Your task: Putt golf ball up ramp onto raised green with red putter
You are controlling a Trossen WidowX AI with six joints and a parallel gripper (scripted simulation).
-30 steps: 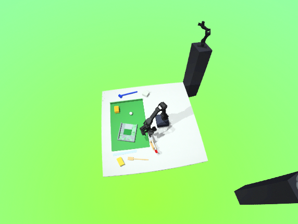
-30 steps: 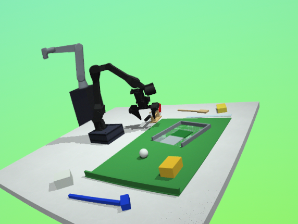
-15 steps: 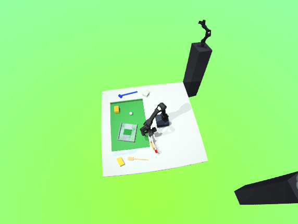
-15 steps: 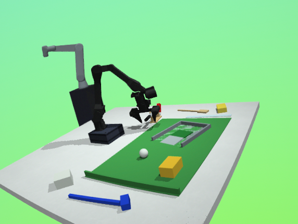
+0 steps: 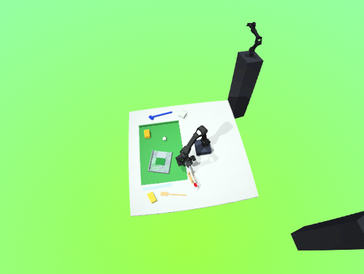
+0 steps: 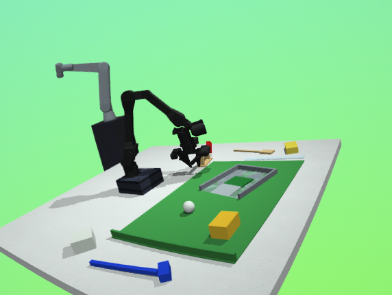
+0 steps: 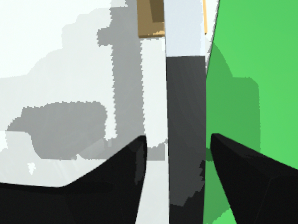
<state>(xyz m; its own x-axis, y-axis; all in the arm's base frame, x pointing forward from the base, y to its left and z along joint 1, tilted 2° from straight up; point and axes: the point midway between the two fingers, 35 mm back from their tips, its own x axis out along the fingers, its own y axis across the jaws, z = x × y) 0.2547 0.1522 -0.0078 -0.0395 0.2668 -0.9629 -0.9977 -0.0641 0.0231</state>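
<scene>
Right now my gripper tip is 13 cm to the right of the tan stand and 1 cm past it. From my gripper tip the other things lie so: yellow block: 51 cm to the right, 32 cm ahead; white block: 66 cm to the right, 15 cm behind, 1 cm below; white golf ball: 39 cm to the right, 14 cm ahead, 1 cm below.
</scene>
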